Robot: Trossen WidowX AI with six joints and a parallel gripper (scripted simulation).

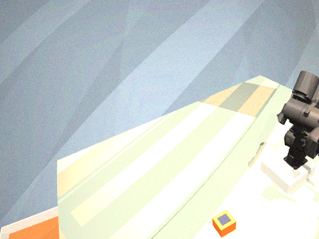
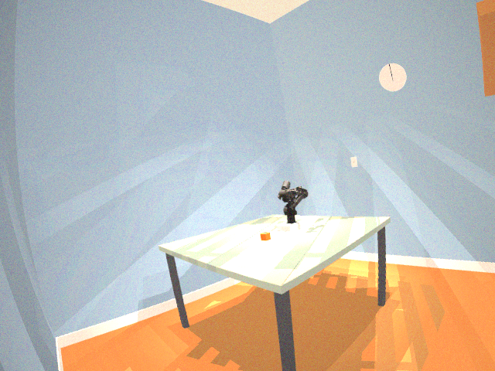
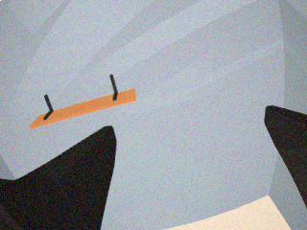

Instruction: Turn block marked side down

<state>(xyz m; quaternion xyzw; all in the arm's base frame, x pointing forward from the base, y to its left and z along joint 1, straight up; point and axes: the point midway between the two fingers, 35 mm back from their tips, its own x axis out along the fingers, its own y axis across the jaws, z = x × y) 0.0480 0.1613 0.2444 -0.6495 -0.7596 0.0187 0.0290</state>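
Now: gripper tip 28 cm short of the orange block, 25 cm above it and 15 cm to the left of it.
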